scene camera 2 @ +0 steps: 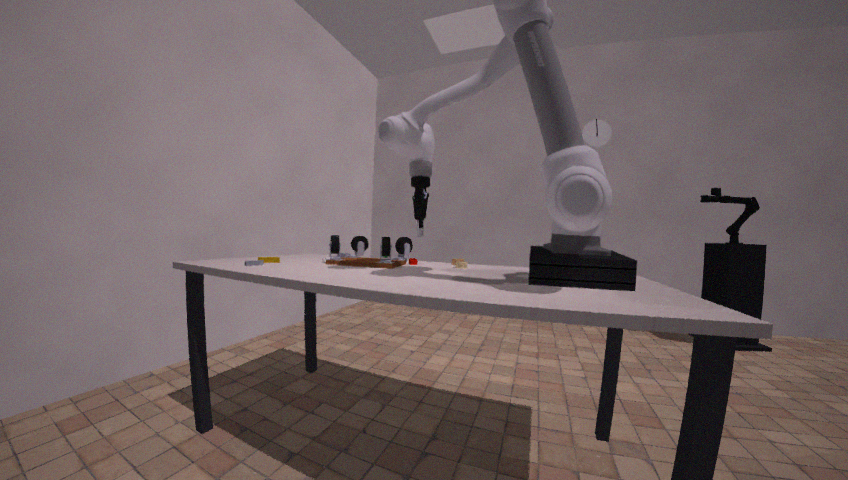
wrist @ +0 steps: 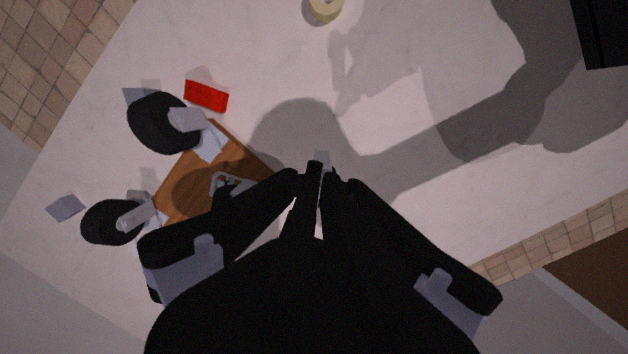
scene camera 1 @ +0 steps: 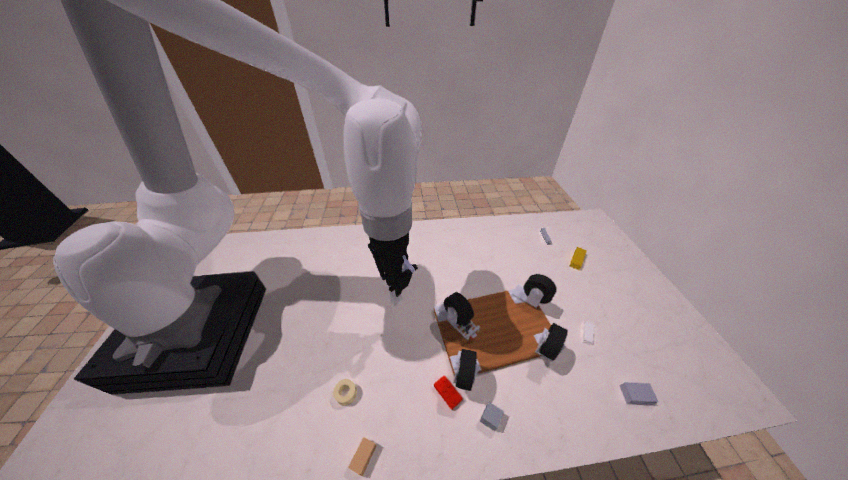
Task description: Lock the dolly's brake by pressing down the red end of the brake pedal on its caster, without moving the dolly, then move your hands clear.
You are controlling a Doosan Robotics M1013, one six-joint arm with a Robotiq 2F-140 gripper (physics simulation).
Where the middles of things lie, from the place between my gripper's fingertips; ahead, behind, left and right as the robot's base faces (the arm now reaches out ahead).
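Red brick (wrist: 195, 92): counted from my hand, 80 mm ahead, 200 mm to the right, 120 mm below. Dolly (scene camera 1: 511, 327): 100 mm to the right of my hand, 260 mm ahead of it, 60 mm below it. Going by their middles, the red brick is the nearest to my hand of the things named here.
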